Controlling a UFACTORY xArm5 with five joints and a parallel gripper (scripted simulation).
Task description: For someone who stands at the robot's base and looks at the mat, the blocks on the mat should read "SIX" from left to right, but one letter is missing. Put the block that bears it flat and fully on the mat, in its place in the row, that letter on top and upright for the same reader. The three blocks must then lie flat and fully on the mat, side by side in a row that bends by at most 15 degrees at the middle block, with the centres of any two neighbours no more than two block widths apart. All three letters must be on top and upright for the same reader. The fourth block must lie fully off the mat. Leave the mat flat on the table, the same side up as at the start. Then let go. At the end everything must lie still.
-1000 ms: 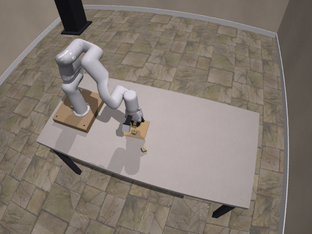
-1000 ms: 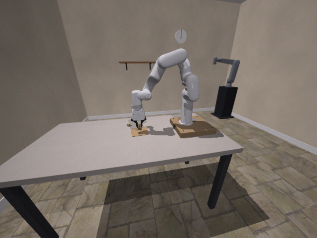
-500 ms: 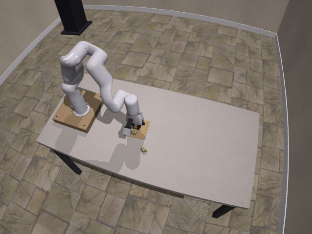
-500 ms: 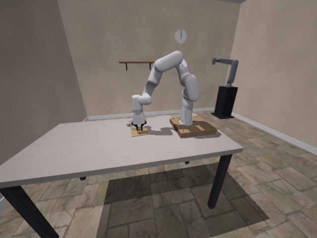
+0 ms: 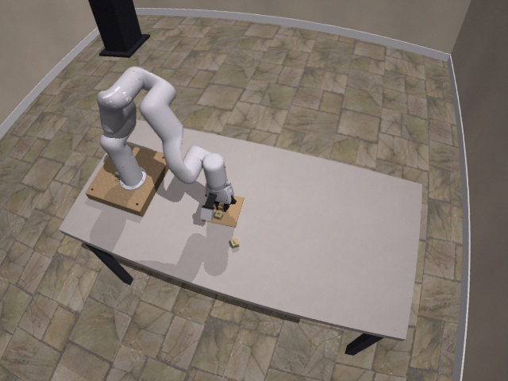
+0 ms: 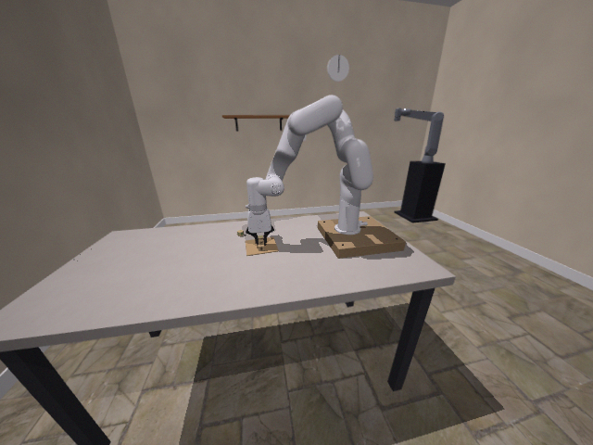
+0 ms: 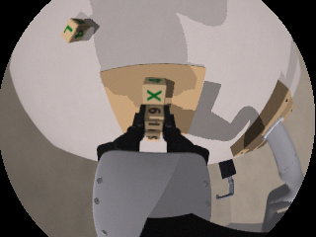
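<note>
My gripper is now 30 mm above the tan mat.
</note>
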